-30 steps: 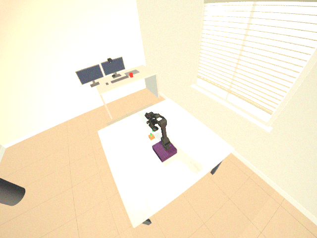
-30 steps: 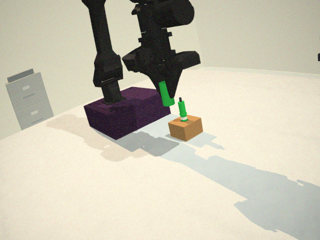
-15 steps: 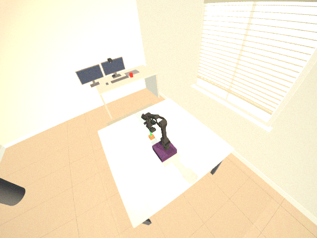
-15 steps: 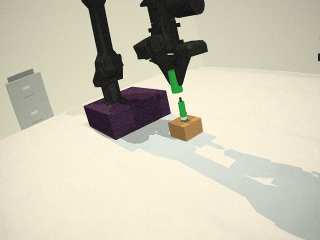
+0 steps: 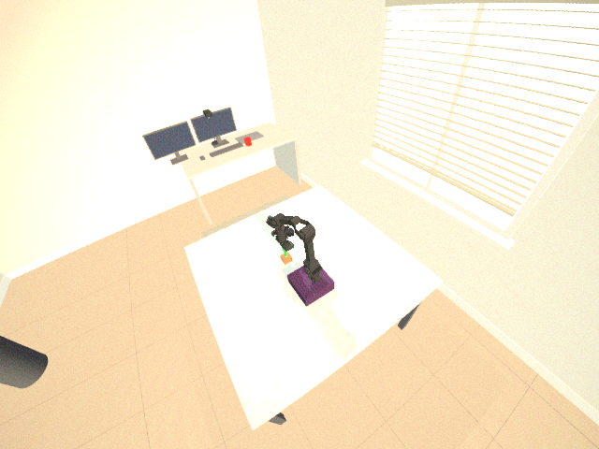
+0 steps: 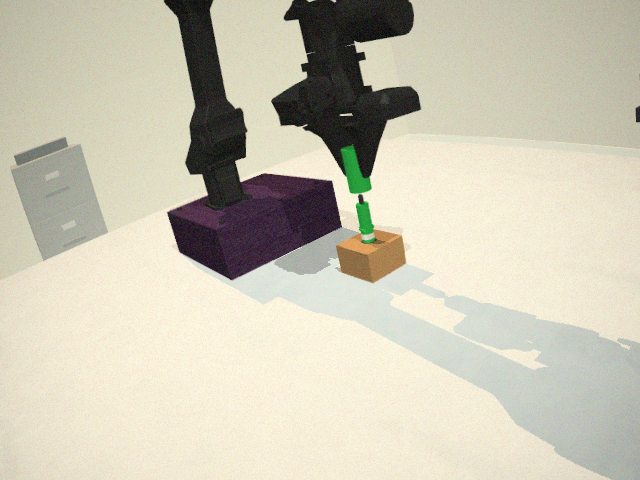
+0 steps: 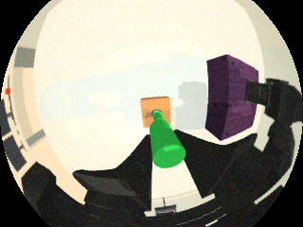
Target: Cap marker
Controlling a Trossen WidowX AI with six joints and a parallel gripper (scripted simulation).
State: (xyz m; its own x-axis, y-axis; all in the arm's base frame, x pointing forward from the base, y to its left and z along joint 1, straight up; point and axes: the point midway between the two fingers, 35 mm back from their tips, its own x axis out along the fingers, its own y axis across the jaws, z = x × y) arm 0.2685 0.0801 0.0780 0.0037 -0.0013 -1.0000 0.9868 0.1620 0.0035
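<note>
Now: gripper tip 10 cm above the holder block. From my gripper tip the other things lie so: green cap 1 cm above.
</note>
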